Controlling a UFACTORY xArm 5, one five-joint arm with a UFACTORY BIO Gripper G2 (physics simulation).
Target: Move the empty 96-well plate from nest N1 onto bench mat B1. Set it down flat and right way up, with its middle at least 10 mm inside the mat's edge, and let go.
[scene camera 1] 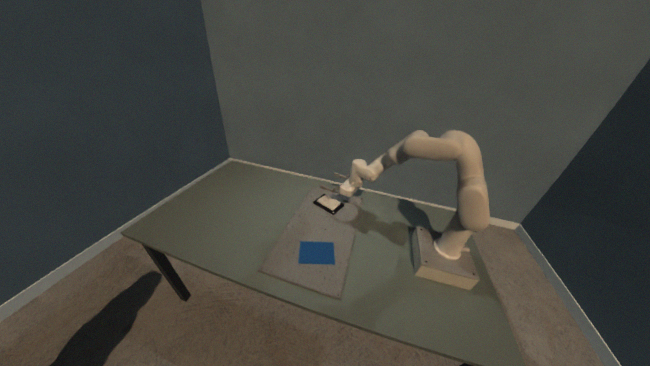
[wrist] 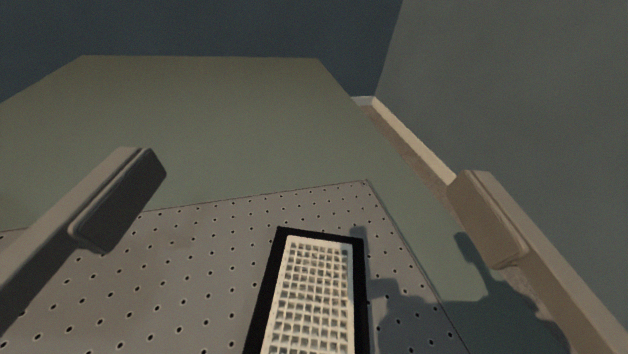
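Where they show: end effector, tool point: [scene camera 1: 331,181] [wrist: 311,205]; arm's base, origin of the base link: [scene camera 1: 446,249].
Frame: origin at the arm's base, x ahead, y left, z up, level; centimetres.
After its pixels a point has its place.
Note:
The empty 96-well plate [scene camera 1: 328,202] @(x 60.4, y -30.1, z -4.8 cm) [wrist: 312,300] @(x 59.8, y -30.8, z -4.9 cm) is cream-white with a grid of wells and lies flat, right way up, in the black nest N1 [scene camera 1: 334,211] @(x 56.0, y -23.9, z -6.1 cm) [wrist: 361,285] @(x 59.1, y -36.9, z -6.0 cm). Its near end is cut off by the lower border of the wrist view. My gripper [scene camera 1: 328,180] @(x 60.3, y -29.5, z 11.8 cm) [wrist: 306,172] @(x 60.3, y -29.5, z 11.8 cm) is open and empty, its fingers wide apart. It is above the board close to the nest, with the plate low between the fingers in the wrist view. The blue bench mat B1 [scene camera 1: 316,253] @(x 62.4, y 7.0, z -7.0 cm) lies flat on the nearer part of the board in the scene view.
A grey perforated board [scene camera 1: 316,227] @(x 64.9, y -10.0, z -7.2 cm) [wrist: 175,270] @(x 69.7, y -17.5, z -7.2 cm) carries the nest and the mat. It lies on the green table [scene camera 1: 215,215] @(x 124.2, y -9.1, z -8.5 cm) [wrist: 225,120] @(x 104.7, y -27.9, z -8.5 cm). The robot base [scene camera 1: 445,268] @(x 4.7, y 11.1, z 0.0 cm) stands at the right. A wall [scene camera 1: 375,75] [wrist: 525,90] rises behind the table's back edge.

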